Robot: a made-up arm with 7 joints. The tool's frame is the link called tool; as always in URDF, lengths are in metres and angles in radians.
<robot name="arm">
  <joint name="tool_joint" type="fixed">
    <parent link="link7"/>
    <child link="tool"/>
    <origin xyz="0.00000 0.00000 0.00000" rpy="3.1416 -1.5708 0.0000"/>
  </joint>
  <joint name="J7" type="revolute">
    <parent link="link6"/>
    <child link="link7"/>
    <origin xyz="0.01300 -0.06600 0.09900" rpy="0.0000 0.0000 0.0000"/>
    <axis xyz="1 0 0"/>
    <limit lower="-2.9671" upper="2.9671" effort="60" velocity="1.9"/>
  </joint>
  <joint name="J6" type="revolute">
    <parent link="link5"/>
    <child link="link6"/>
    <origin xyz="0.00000 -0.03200 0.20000" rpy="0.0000 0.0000 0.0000"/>
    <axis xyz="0 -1 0"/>
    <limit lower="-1.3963" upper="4.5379" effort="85" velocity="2.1"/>
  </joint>
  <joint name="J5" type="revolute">
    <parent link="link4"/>
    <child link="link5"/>
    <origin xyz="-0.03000 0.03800 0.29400" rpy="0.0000 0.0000 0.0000"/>
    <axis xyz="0 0 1"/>
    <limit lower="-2.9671" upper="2.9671" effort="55" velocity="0.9"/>
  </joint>
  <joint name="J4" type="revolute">
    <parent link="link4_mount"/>
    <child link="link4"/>
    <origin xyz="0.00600 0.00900 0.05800" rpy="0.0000 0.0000 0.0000"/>
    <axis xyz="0 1 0"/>
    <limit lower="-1.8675" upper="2.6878" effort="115" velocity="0.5"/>
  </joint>
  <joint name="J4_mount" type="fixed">
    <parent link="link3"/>
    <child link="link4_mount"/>
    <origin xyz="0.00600 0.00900 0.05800" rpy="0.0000 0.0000 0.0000"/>
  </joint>
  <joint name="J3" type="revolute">
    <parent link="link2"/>
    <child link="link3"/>
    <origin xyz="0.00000 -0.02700 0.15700" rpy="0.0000 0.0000 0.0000"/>
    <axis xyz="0 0 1"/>
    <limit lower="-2.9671" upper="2.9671" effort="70" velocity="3"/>
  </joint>
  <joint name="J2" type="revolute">
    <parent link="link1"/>
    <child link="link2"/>
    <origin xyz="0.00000 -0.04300 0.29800" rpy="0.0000 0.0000 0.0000"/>
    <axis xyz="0 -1 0"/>
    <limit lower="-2.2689" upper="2.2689" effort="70" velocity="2.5"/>
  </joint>
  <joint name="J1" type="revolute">
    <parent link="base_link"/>
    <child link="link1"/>
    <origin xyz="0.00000 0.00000 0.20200" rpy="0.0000 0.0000 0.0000"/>
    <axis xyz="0 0 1"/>
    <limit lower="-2.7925" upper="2.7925" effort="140" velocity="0.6"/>
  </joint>
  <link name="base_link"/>
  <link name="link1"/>
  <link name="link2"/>
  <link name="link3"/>
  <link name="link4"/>
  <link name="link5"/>
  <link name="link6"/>
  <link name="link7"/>
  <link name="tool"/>
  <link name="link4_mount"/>
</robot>
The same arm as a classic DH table. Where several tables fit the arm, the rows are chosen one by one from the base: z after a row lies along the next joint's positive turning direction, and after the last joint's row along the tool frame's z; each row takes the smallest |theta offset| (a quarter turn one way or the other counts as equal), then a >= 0, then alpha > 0; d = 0 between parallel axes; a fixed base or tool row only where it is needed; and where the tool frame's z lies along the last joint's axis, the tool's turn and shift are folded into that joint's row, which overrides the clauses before.
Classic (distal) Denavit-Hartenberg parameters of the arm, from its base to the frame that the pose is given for. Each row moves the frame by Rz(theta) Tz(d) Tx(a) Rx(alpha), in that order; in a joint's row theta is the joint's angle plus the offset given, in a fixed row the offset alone. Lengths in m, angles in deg.
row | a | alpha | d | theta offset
J1 | 0 | 90 | 0.5 | 0
J2 | 0 | -90 | 0.07 | 0
J3 | 0.012 | -90 | 0.273 | 0
J4 | -0.03 | 90 | 0.056 | 0
J5 | 0 | 90 | 0.494 | 0
J6 | 0.099 | 90 | 0.098 | 90
J7 | 0 | 0 | 0.013 | 0
Joint limits (deg, base to tool): -160..160 -130..130 -170..170 -107..154 -170..170 -80..260 -170..170

